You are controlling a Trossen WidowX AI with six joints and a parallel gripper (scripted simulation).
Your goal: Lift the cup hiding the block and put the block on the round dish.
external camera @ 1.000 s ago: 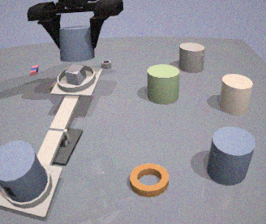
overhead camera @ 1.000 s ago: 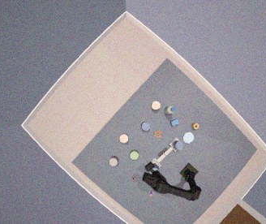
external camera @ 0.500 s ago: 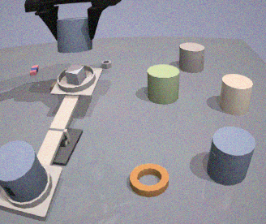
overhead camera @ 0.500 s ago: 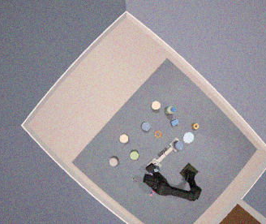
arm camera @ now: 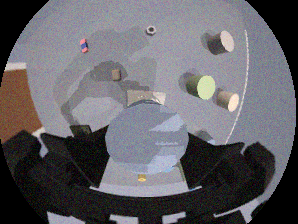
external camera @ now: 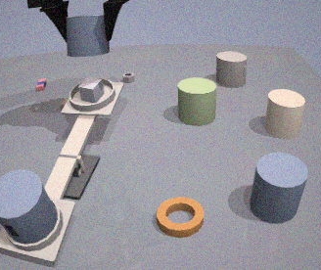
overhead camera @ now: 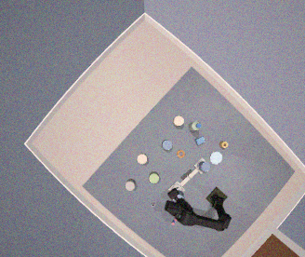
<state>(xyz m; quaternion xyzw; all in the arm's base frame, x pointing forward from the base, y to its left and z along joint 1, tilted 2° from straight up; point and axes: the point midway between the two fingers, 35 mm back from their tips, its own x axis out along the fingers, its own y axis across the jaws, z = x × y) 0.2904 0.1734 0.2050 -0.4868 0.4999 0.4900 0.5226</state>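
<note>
The pale grey block is 10 mm to the right of my gripper tip and 80 mm below it. The rest, counted from my gripper tip: balance beam 140 mm to the right, 130 mm below; then balance 140 mm to the right, 150 mm below; then grey nut 10 mm ahead, 220 mm to the left, 160 mm below.
</note>
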